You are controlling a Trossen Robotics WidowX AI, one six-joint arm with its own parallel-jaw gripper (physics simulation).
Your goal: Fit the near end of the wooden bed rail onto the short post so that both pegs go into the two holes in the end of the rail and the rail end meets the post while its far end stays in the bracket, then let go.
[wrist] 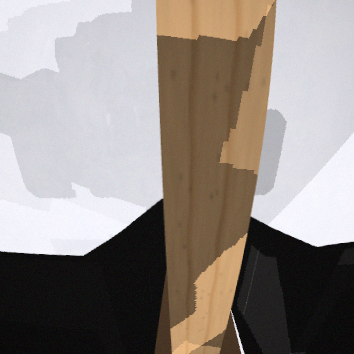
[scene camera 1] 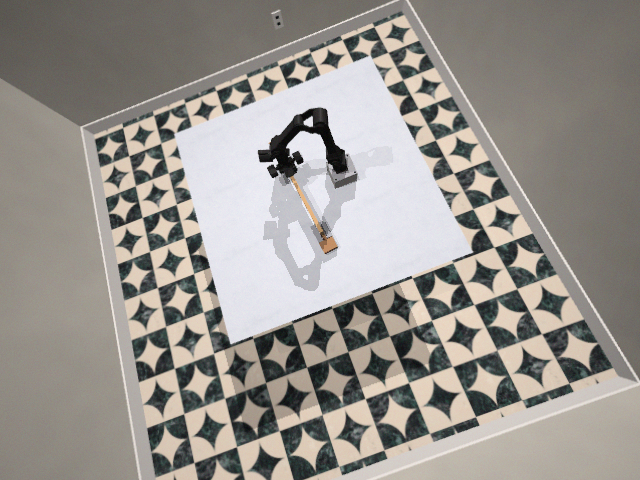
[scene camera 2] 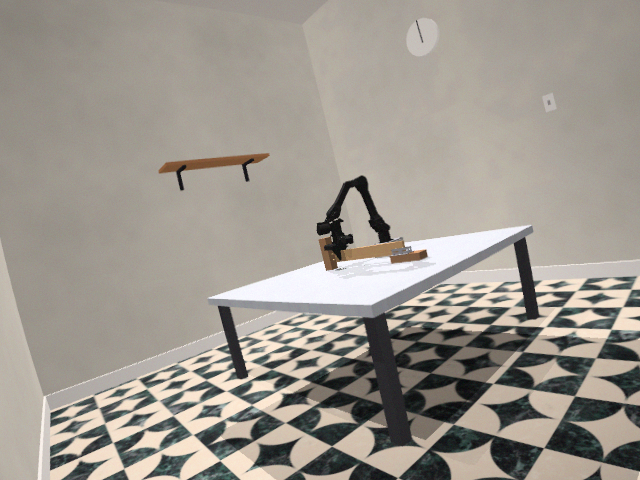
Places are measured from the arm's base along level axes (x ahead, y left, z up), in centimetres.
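Pixels of known places: gripper, fingertip midpoint: [scene camera 2: 341,259]; arm's base, link origin: [scene camera 1: 340,166] [scene camera 2: 385,241].
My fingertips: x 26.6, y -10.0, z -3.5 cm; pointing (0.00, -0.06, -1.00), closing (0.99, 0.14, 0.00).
Observation:
Ahead of a thing's pixels: the offset from my fingertips to its middle. "spot": to the spot under its first point. Level surfaces: height alone.
The wooden bed rail @[dx -2.6, dy +18.3, dz +2.1 cm] [scene camera 1: 307,205] [scene camera 2: 369,250] [wrist: 210,125] runs nearly level above the table. My gripper [scene camera 1: 290,173] [scene camera 2: 339,253] [wrist: 187,206] is shut on the rail close to its near end, with a black finger on each side. The short post @[spot: dx +3.8, dy -8.0, dz +2.8 cm] [scene camera 2: 326,257] stands upright at the rail's near end in scene camera 2, just beyond the fingers; the arm covers it in scene camera 1. The fingers hide the pegs, the holes and the joint, so I cannot tell whether the rail end touches the post. The far end lies at the grey metal bracket [scene camera 1: 324,228] [scene camera 2: 400,251].
A brown wooden block @[dx -5.8, dy +41.2, dz -2.7 cm] [scene camera 1: 328,245] [scene camera 2: 413,256] lies beside the bracket at the rail's far end. The arm's grey base [scene camera 1: 343,178] stands to one side of the rail on the white table @[dz -4.5 cm] [scene camera 1: 248,289] [scene camera 2: 310,289]. A wall shelf [scene camera 2: 214,162] hangs well away from the arm.

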